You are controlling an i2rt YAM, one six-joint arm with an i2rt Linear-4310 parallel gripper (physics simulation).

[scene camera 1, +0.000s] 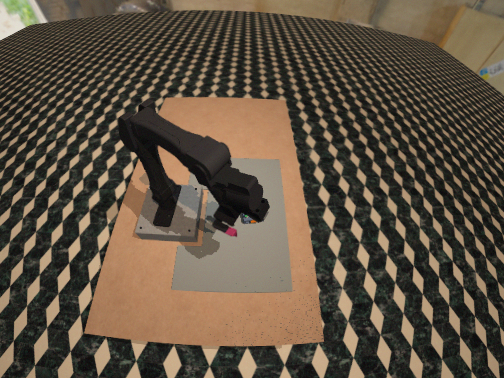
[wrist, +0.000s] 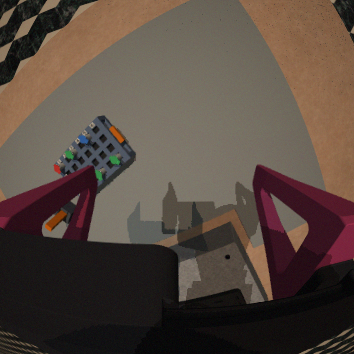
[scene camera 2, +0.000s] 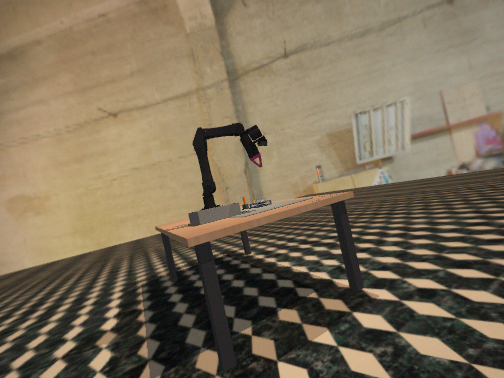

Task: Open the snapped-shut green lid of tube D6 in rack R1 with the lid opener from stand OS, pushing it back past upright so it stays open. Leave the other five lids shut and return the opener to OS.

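Pixels of known places: gripper, fingertip midpoint: (scene camera 1: 243, 221) (wrist: 174, 173) (scene camera 2: 261, 167); arm's base, link origin: (scene camera 1: 168, 204) (scene camera 2: 210, 208).
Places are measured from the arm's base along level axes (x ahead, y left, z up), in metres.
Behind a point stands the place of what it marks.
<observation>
Rack R1 (wrist: 102, 136) @(x 0.369, y 0.006, z -0.042 m) (scene camera 2: 261, 203) @(x 0.320, y -0.023, z -0.042 m) is a dark blue-grey grid block on the grey mat; in scene camera 1 part of the rack (scene camera 1: 248, 219) @(x 0.337, y -0.016, z -0.034 m) shows beneath the arm. In the wrist view it holds a blue lid (wrist: 84, 139) @(x 0.378, y 0.024, z -0.016 m), a red lid (wrist: 57, 169) @(x 0.359, y 0.101, z -0.016 m) and green lids (wrist: 115, 159) @(x 0.328, y -0.008, z -0.015 m) (wrist: 69, 155) @(x 0.369, y 0.064, z -0.015 m) (wrist: 99, 175) @(x 0.317, y 0.030, z -0.015 m). The labels are too small to tell which is D6. The lid opener's orange handle (wrist: 56, 220) @(x 0.281, y 0.156, z -0.003 m) (scene camera 2: 244, 202) @(x 0.279, y 0.158, z -0.018 m) rises from the dark stand OS (wrist: 68, 211) @(x 0.280, y 0.145, z -0.035 m), seen through the left finger's opening. My gripper (wrist: 174, 173) @(x 0.320, y -0.128, z 0.175 m) (scene camera 2: 258, 163) @(x 0.320, y -0.128, z 0.175 m) is open and empty, high above the mat.
The grey mat (scene camera 1: 240, 270) @(x 0.322, y -0.220, z -0.064 m) (wrist: 200, 75) @(x 0.388, y -0.174, z -0.064 m) lies on the brown table (scene camera 1: 200, 320) @(x 0.197, y -0.413, z -0.067 m) (scene camera 2: 270, 222) @(x 0.116, y -0.500, z -0.097 m). The arm's grey base block (scene camera 1: 170, 233) @(x 0.044, y -0.124, z 0.003 m) (scene camera 2: 215, 215) @(x -0.012, y -0.134, z -0.038 m) stands beside the mat. The left finger overlaps the rack's near edge in the wrist view.
</observation>
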